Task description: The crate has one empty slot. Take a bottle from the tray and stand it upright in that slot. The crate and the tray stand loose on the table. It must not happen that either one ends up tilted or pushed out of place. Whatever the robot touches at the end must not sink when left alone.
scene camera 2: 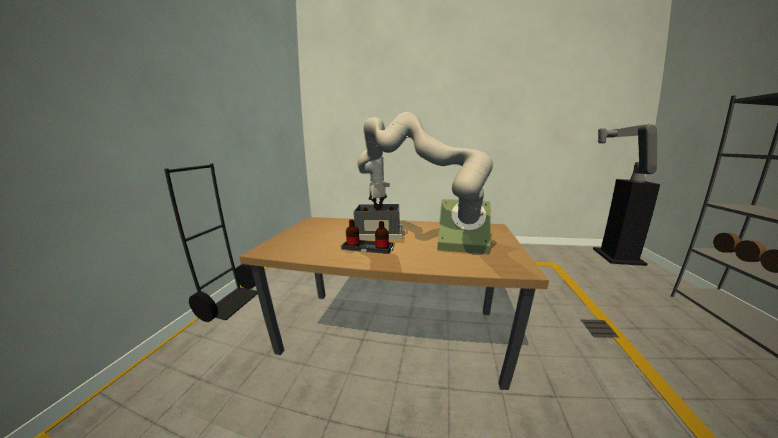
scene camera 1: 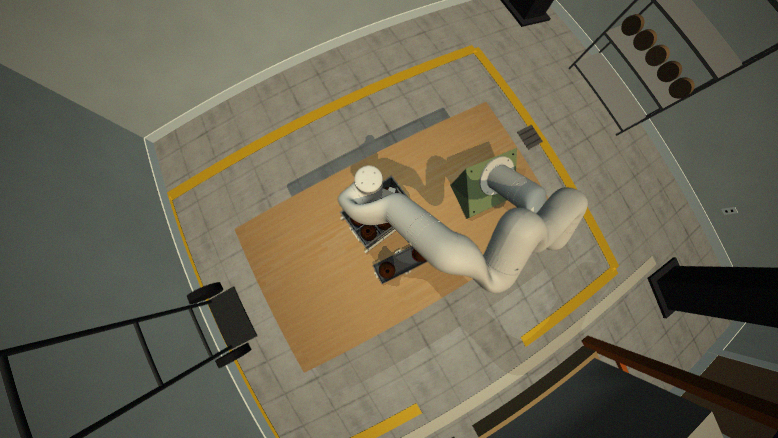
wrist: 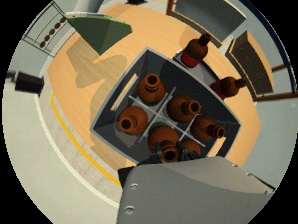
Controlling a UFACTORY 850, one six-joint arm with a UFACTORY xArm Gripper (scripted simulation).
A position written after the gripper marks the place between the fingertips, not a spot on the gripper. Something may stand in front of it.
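Observation:
Grey crate (scene camera 2: 367, 222) (wrist: 105, 126), visible together with the gripper (wrist: 167, 149).

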